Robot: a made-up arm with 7 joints. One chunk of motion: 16 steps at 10 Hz.
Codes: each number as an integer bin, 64 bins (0 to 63) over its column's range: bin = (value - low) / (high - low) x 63, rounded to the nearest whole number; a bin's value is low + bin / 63 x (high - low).
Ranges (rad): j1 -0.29..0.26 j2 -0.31..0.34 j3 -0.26..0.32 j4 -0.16..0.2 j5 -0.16..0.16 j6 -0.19..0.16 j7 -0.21..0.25
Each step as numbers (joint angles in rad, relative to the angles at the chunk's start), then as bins.
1 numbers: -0.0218 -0.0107 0.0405 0.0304 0.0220 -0.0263 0.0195
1 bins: 31 29 33 33 36 29 31
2 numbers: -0.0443 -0.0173 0.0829 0.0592 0.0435 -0.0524 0.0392
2 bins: 28 28 37 38 40 25 34
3 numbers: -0.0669 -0.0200 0.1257 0.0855 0.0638 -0.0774 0.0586
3 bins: 26 28 42 43 44 20 37
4 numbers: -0.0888 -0.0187 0.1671 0.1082 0.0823 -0.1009 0.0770
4 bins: 23 28 46 47 48 16 39
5 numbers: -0.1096 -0.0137 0.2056 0.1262 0.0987 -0.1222 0.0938
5 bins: 21 29 51 50 51 12 42
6 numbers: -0.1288 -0.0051 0.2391 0.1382 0.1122 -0.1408 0.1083
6 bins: 18 30 54 52 54 9 44
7 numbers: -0.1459 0.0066 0.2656 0.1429 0.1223 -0.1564 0.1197
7 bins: 17 31 57 53 56 6 45
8 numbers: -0.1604 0.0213 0.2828 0.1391 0.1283 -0.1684 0.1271
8 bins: 15 32 59 52 57 4 46
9 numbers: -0.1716 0.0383 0.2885 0.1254 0.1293 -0.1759 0.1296
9 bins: 14 34 60 50 57 3 47
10 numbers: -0.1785 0.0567 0.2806 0.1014 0.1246 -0.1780 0.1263
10 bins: 13 36 59 46 56 2 46
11 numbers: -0.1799 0.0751 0.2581 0.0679 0.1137 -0.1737 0.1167
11 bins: 13 37 56 40 54 3 45
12 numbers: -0.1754 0.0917 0.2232 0.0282 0.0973 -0.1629 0.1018
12 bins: 13 39 52 33 51 5 43
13 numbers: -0.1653 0.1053 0.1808 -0.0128 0.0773 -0.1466 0.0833
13 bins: 14 40 48 26 47 8 40
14 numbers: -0.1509 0.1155 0.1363 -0.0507 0.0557 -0.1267 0.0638
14 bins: 16 41 43 19 42 11 37
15 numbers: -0.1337 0.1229 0.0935 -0.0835 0.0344 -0.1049 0.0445
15 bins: 18 42 38 13 38 15 35
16 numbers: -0.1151 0.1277 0.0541 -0.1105 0.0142 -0.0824 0.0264
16 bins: 20 42 34 9 34 19 32
